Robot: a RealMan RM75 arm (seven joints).
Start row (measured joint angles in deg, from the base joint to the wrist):
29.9 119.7 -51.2 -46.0 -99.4 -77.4 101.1
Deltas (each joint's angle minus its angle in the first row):
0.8 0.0 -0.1 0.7 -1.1 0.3 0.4
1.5 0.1 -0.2 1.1 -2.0 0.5 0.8
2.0 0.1 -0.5 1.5 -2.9 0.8 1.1
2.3 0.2 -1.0 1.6 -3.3 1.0 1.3
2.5 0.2 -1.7 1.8 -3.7 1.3 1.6
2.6 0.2 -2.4 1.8 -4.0 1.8 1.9
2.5 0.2 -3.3 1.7 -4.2 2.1 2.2
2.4 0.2 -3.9 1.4 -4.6 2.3 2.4
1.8 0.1 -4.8 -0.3 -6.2 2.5 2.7
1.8 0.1 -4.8 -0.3 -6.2 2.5 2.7
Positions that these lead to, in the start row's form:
30.7 119.7 -51.3 -45.3 -100.5 -77.1 101.5
31.4 119.8 -51.4 -44.9 -101.4 -76.9 101.9
31.9 119.8 -51.7 -44.5 -102.3 -76.6 102.2
32.2 119.9 -52.2 -44.4 -102.7 -76.4 102.4
32.4 119.9 -52.9 -44.2 -103.1 -76.1 102.7
32.5 119.9 -53.6 -44.2 -103.4 -75.6 103.0
32.4 119.9 -54.5 -44.3 -103.6 -75.3 103.3
32.3 119.9 -55.1 -44.6 -104.0 -75.1 103.5
31.7 119.8 -56.0 -46.3 -105.6 -74.9 103.8
31.7 119.8 -56.0 -46.3 -105.6 -74.9 103.8

